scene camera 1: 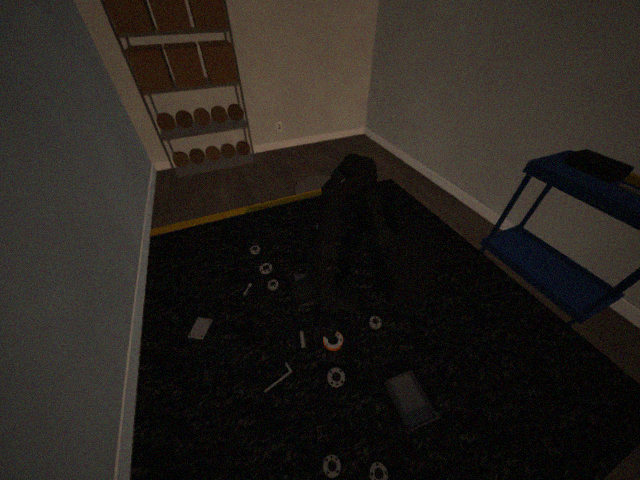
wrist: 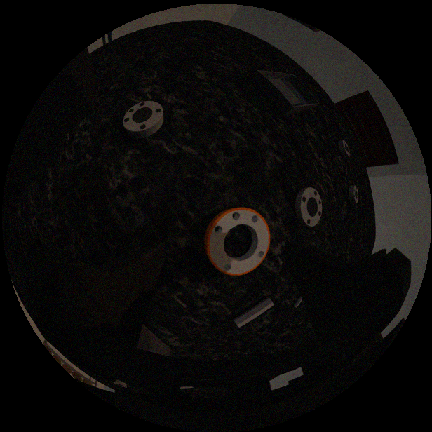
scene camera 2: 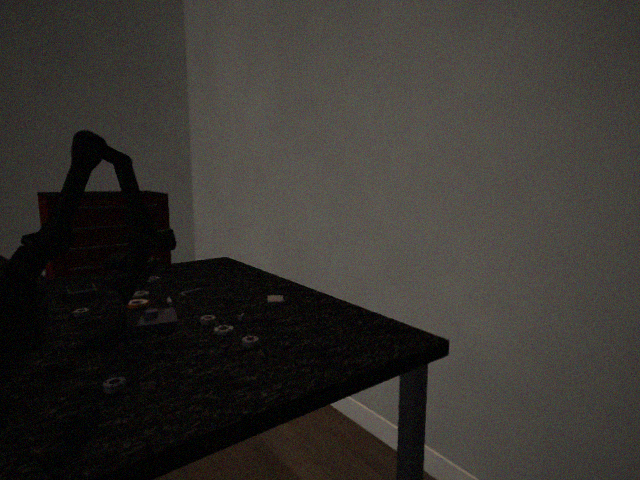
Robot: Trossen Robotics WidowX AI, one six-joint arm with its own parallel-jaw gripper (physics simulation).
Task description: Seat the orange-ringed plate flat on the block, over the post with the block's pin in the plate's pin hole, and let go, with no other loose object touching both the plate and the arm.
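Seen in the pictures: gripper, fingertip midpoint: (scene camera 1: 335,329) (scene camera 2: 132,296); arm's base, origin of the base link: (scene camera 1: 400,253) (scene camera 2: 18,273).
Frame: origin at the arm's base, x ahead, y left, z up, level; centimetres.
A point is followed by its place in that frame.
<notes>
The orange-ringed plate (scene camera 1: 332,347) {x 31.9, y 9.3, z -15.6 cm} (scene camera 2: 131,305) {x 27.8, y 5.4, z -15.8 cm} (wrist: 215,246) lies flat on the table, holes up, beside the block and apart from it. The block (scene camera 2: 166,316) {x 29.2, y -15.3, z -14.4 cm} shows in scene camera 2 as a grey slab with its raised post (scene camera 2: 150,313) {x 25.4, y -14.0, z -12.9 cm}; its pin is too dark to make out. In the wrist view a brownish corner at lower left, partly behind a finger, looks like the block. My gripper (wrist: 227,248) points down over the plate, fingers open and empty, one to each side of it. In scene camera 1 the dark arm hides the block's surroundings and the plate's far edge.
White plates lie nearby, one (scene camera 1: 336,370) {x 34.4, y 15.4, z -15.8 cm} (wrist: 303,212) in front and one (scene camera 1: 370,324) {x 17.3, y 9.3, z -15.5 cm} (wrist: 155,121) to the side. A light bar (scene camera 1: 302,339) {x 38.6, y 2.5, z -15.5 cm} (wrist: 254,313), an L-shaped key (scene camera 1: 278,381) {x 49.8, y 9.6, z -16.3 cm}, a tray (scene camera 1: 412,400) {x 20.9, y 32.0, z -16.5 cm} and a pale flat box (scene camera 1: 200,328) {x 65.4, y -17.7, z -16.2 cm} (scene camera 2: 275,298) {x 65.2, y -18.3, z -16.2 cm} lie around.
</notes>
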